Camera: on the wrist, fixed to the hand. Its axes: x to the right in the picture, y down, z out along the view.
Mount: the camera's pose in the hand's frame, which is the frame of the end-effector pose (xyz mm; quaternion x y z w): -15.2 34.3 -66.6 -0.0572 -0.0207 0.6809 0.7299
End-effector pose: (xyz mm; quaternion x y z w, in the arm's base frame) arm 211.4 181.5 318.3 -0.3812 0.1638 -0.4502 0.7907
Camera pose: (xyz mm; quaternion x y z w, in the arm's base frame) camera 183.2 174.3 247.6 -0.2212 0.3885 0.2270 0.8652
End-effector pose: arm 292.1 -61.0 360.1 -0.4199 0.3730 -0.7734 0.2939
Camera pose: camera 246.3 -46.2 300.7 -0.0853 0.5963 -0.3344 0.7248
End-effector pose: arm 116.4 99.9 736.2 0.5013 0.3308 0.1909 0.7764
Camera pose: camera 59.9 148.3 753.6 0.5507 -0.1269 0.6765 0.4722
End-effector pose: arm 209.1 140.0 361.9 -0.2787 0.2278 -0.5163 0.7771
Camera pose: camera 184.0 151.6 290.6 -0.1034 0.3695 0.1711 0.9075
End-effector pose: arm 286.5 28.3 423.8 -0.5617 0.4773 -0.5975 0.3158
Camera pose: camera 218.9 44.7 392.2 -0.1154 0.7584 -0.1821 0.6150
